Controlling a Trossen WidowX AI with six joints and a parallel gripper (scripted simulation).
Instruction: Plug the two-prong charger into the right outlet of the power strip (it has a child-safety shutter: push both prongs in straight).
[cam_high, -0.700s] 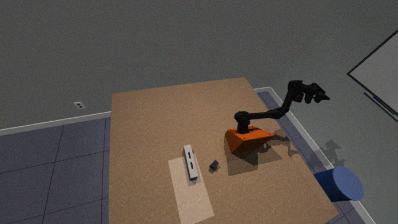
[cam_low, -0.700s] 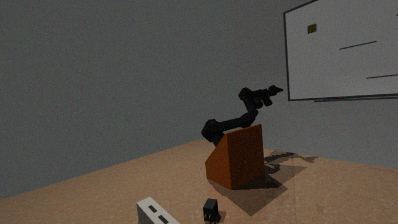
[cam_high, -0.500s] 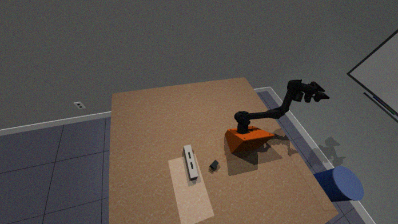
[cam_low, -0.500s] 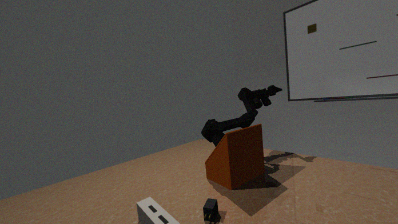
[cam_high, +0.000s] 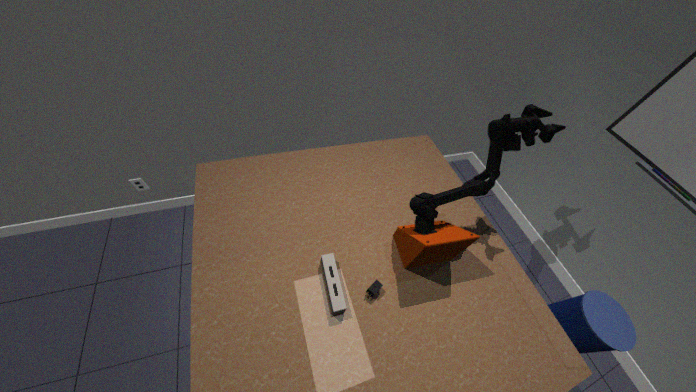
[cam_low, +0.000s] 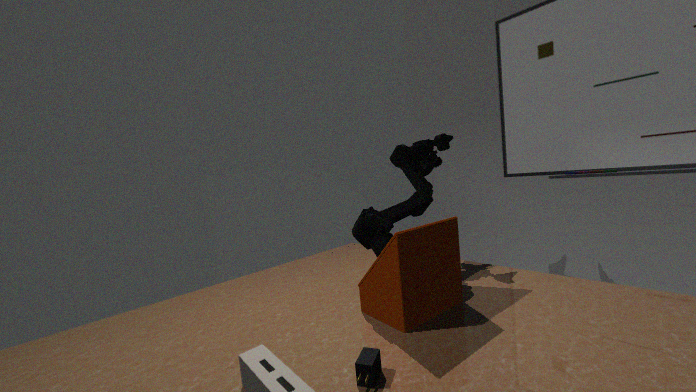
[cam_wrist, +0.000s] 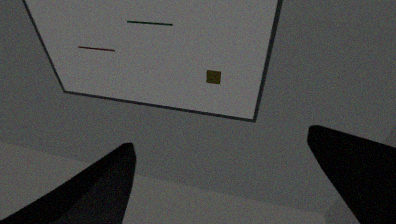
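The black two-prong charger is 84 cm ahead of my gripper tip, 44 cm below it and 32 cm to the left of it.
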